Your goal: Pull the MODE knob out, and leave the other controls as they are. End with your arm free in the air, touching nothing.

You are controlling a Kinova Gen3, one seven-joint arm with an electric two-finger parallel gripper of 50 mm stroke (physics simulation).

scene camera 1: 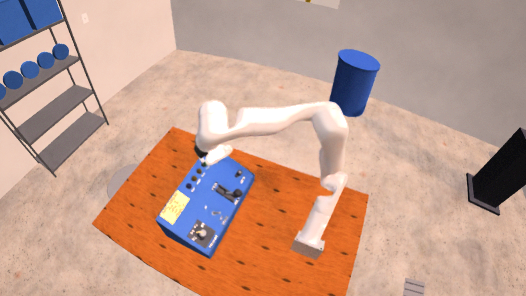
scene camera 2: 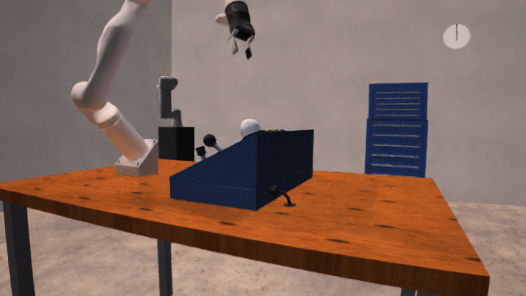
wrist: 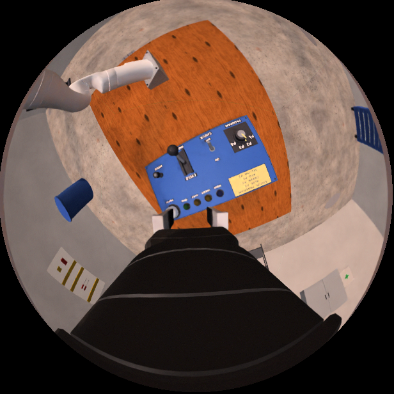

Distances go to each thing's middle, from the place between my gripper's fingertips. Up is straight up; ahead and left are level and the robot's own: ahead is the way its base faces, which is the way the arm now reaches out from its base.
I see my gripper 31 cm above the blue console [scene camera 2: 264,165], 6 cm short of it and 1 cm to the right of it.
